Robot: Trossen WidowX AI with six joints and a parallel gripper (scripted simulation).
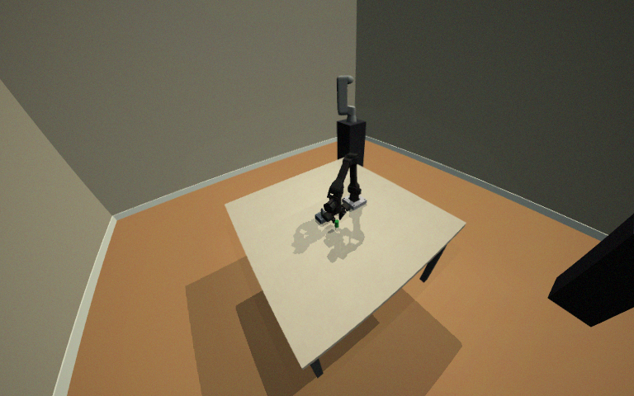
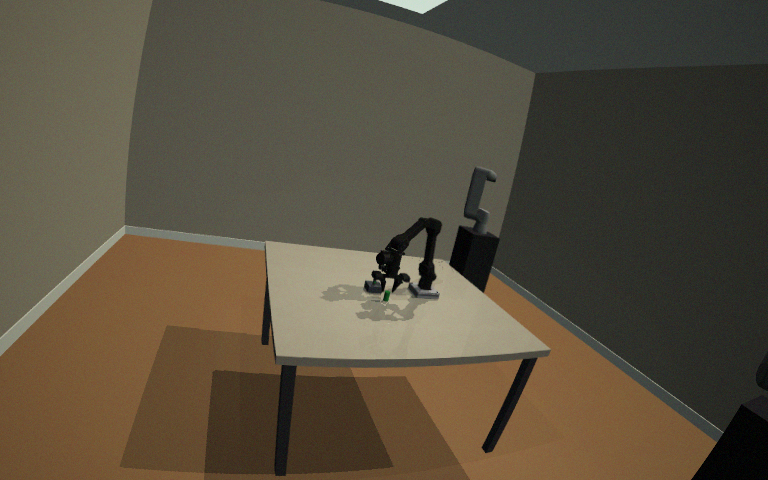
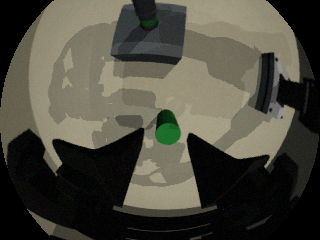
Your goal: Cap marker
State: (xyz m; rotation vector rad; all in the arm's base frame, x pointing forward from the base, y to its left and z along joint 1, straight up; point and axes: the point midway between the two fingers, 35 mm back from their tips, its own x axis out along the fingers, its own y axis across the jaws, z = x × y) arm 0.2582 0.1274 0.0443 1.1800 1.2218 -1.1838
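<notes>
My gripper tip is now 2 cm above the green cap.
</notes>
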